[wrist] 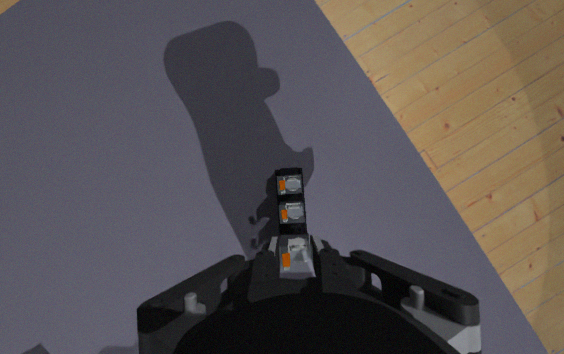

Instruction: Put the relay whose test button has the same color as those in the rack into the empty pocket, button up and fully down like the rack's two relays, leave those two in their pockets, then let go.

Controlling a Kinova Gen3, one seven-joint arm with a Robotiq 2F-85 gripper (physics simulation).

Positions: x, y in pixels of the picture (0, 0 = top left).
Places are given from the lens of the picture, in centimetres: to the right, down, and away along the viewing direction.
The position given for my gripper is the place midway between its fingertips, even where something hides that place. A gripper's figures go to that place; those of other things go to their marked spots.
my gripper point(295, 246): 1, 6, 16
relay point(295, 250): 1, 6, 14
black rack point(292, 228): 1, 7, 24
The marked spots on the black rack and the relay are 10 cm apart.
